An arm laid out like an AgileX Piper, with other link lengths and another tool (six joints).
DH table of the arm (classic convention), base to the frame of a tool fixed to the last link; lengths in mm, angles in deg. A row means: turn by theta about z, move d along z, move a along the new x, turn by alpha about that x. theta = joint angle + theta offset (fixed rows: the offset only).
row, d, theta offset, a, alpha
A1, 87.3, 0, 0, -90
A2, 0, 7.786, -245.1, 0
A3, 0, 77.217, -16.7, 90
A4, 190.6, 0, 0, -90
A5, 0, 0, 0, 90
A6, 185.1, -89.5, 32, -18.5
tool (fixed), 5.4, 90, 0, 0
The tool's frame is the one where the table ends.
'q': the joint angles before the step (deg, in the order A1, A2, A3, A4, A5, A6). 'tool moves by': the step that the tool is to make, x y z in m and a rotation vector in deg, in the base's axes. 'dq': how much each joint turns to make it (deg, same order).
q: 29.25 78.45 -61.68 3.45 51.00 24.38
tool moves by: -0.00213 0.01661 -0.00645 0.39 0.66 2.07
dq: 3.43 1.88 -0.01 0.05 -1.57 1.41
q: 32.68 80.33 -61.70 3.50 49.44 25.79
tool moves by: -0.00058 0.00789 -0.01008 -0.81 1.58 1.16
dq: 1.51 2.43 0.00 0.06 -0.69 0.33
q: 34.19 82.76 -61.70 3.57 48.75 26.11
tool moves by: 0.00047 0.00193 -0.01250 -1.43 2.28 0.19
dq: 0.23 2.80 0.01 0.11 -0.12 0.00
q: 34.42 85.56 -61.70 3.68 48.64 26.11
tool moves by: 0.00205 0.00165 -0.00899 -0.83 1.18 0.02
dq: 0.07 2.13 0.01 0.00 -0.70 0.01
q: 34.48 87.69 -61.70 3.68 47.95 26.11
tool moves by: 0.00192 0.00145 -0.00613 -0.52 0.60 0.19
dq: 0.06 1.49 0.00 -0.01 -0.69 -0.18
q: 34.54 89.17 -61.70 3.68 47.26 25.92
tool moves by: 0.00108 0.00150 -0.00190 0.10 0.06 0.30
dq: 0.00 0.50 0.00 0.32 -0.49 -0.49
